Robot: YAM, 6 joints.
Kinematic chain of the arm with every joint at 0, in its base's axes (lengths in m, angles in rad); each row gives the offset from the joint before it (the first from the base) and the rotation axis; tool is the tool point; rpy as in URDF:
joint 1: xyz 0 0 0.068 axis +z
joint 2: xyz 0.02 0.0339 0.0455 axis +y
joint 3: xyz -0.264 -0.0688 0 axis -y
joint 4: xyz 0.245 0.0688 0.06 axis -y
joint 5: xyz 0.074 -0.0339 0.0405 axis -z
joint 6: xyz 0.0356 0 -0.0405 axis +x
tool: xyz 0 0 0 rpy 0 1.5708 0
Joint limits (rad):
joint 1: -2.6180..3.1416
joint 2: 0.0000..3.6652
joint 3: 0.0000..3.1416
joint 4: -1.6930..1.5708
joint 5: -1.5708..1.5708
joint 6: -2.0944..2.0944
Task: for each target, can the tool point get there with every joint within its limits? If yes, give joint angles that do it. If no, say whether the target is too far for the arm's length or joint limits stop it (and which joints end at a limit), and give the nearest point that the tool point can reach.
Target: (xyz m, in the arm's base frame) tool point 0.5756 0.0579 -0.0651
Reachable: yes | joints 0.1175 3.2667 2.8302 -0.6637 0.2837 0.0524
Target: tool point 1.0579 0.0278 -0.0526
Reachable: no: too far | nearest point 0.6378 0.0168 0.0146 | short by 0.426 m
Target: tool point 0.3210 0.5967 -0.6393
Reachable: no: too far | nearest point 0.2152 0.4001 -0.3162 | short by 0.393 m
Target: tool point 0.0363 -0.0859 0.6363
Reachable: yes | joints -0.8447 1.3403 2.5246 -1.0095 0.9969 1.5346
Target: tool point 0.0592 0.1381 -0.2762
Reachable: yes | joints 1.1578 3.3808 1.3637 -0.3024 -0.0328 -1.6408
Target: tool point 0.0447 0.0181 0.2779
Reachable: yes | joints -0.0288 0.3883 0.7692 -1.2959 -0.5766 -0.3719
